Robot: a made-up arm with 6 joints.
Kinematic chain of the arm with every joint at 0, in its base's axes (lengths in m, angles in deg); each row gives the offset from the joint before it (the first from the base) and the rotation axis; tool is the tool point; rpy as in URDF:
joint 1: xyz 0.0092 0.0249 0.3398 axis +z
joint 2: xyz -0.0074 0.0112 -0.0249 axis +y
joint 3: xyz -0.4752 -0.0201 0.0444 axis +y
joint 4: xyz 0.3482 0.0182 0.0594 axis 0.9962 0 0.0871
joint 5: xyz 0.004 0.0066 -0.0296 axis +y
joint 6: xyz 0.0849 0.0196 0.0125 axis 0.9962 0 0.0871
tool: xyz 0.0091 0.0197 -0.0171 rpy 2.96 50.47 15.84
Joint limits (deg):
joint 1: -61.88..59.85
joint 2: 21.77..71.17
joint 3: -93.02..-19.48
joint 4: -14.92..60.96
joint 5: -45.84..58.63
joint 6: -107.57..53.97
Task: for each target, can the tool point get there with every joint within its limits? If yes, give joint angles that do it. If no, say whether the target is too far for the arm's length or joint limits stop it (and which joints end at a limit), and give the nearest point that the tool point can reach.
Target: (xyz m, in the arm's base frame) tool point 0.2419 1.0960 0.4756
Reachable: no: too far | nearest point 0.0975 0.3368 0.6660 | short by 0.796 m
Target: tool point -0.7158 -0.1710 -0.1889
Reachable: no: joint limits stop it (at a limit: joint 1, joint 2, joint 3, joint 5) | nearest point -0.0830 0.0265 0.4773 | short by 0.940 m
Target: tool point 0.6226 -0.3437 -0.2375
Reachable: no: joint limits stop it (at a limit: joint 2, joint 3, joint 6) | nearest point 0.1752 -0.0748 0.4490 | short by 0.862 m
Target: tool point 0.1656 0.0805 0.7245
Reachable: yes | joints 3.32 49.35 -39.58 26.66 -31.89 -0.44
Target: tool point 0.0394 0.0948 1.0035
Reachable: yes | joints 32.75 51.19 -81.78 6.88 -36.25 -29.69
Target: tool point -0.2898 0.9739 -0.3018
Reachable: no: too far | nearest point 0.0134 0.2325 0.4665 | short by 1.110 m
